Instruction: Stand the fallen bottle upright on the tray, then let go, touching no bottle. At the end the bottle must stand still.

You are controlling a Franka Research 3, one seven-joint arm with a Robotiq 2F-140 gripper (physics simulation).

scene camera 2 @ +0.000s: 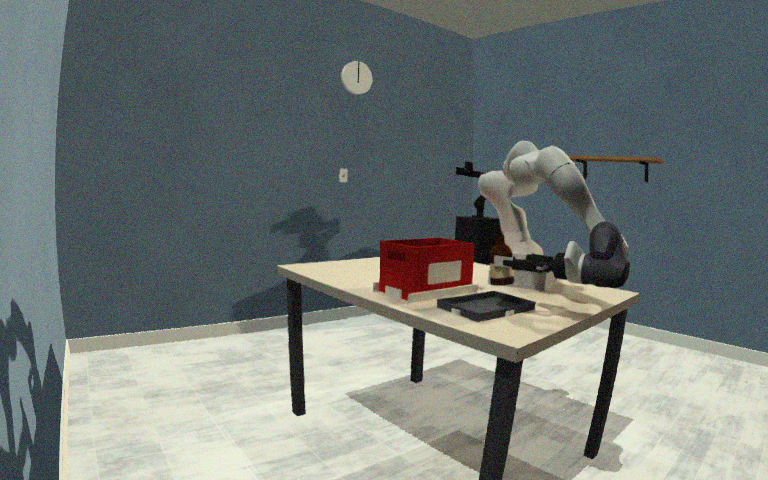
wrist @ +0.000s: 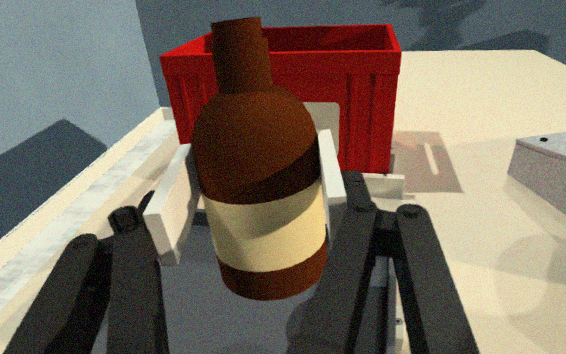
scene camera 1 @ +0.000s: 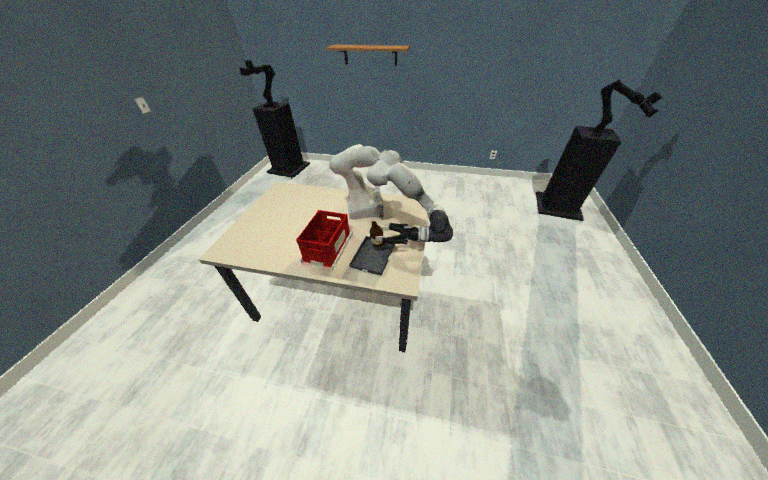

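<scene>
The brown bottle (scene camera 1: 375,230) (scene camera 2: 501,271) (wrist: 260,235) with a cream label is close to upright, neck up. My gripper (scene camera 1: 383,233) (scene camera 2: 508,262) (wrist: 257,159) reaches in nearly level and is shut on the bottle's body, one pale pad on each side. The dark tray (scene camera 1: 369,261) (scene camera 2: 485,312) (wrist: 200,310) lies on the table. The bottle is held above the tray's back part, towards the arm's base, and its bottom looks raised off the tray. The exact gap is hard to tell.
A red crate (scene camera 1: 314,253) (scene camera 2: 402,271) (wrist: 370,120) stands beside the tray on the wooden table (scene camera 1: 271,226) (scene camera 2: 339,283) (wrist: 480,100), with pale strips at its foot. The arm's grey base block (wrist: 540,167) is to the right in the wrist view.
</scene>
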